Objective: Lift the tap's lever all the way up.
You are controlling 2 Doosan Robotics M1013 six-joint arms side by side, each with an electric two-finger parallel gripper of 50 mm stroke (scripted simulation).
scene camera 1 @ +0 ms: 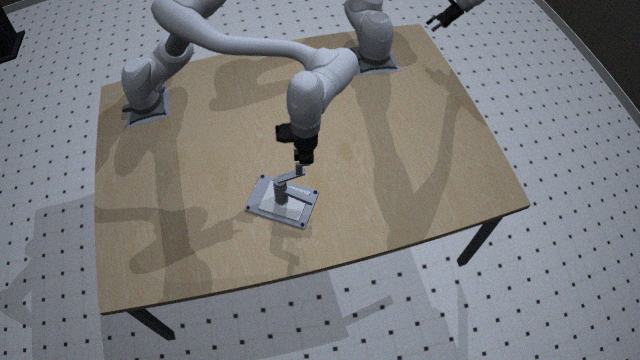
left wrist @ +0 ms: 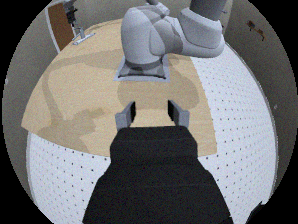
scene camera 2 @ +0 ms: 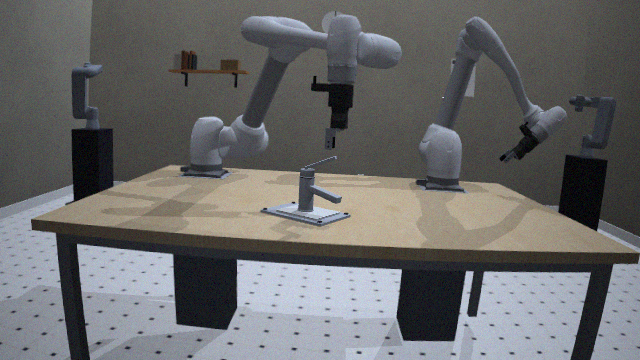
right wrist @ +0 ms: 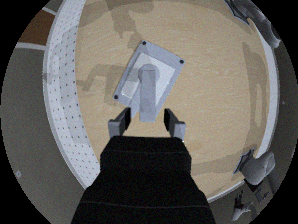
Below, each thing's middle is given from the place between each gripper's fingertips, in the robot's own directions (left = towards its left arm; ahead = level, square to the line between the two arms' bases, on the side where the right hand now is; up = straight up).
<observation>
Right now the grey tap [scene camera 2: 305, 209] is 4 cm to the right of my right hand [scene camera 2: 329, 148] and 12 cm below it. From my right hand the other things lie so: plate [scene camera 1: 261, 186] 1 cm behind, 7 cm to the right, 23 cm below.
Right now my left hand is 91 cm to the left of the grey tap, 72 cm short of it and 4 cm above it. From my left hand the other things lie so: plate: 94 cm to the right, 71 cm ahead, 15 cm below.
</observation>
